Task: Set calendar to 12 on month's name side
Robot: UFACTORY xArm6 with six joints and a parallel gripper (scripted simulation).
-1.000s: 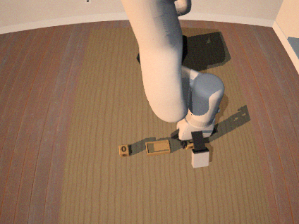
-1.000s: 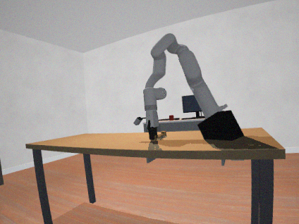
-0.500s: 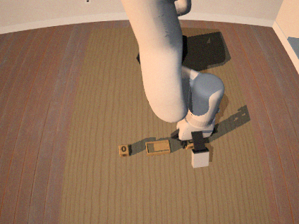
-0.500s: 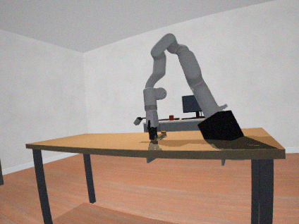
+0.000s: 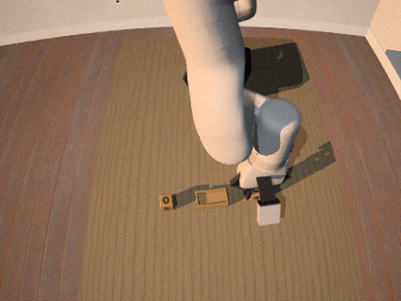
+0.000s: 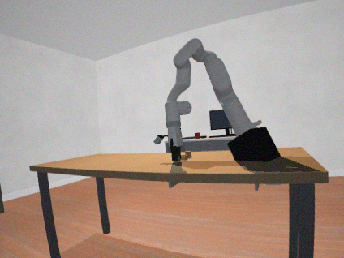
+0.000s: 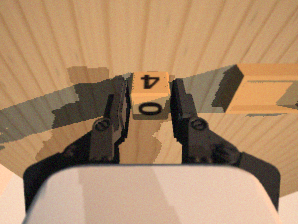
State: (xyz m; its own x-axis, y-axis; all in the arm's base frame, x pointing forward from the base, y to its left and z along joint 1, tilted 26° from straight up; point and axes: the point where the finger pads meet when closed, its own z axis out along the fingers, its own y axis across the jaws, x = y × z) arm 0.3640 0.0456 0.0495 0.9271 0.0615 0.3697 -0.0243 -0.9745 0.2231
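Right now the tray is 110 mm to the right of my hand and 20 mm below it. Round my hand: number cube (10 mm below).
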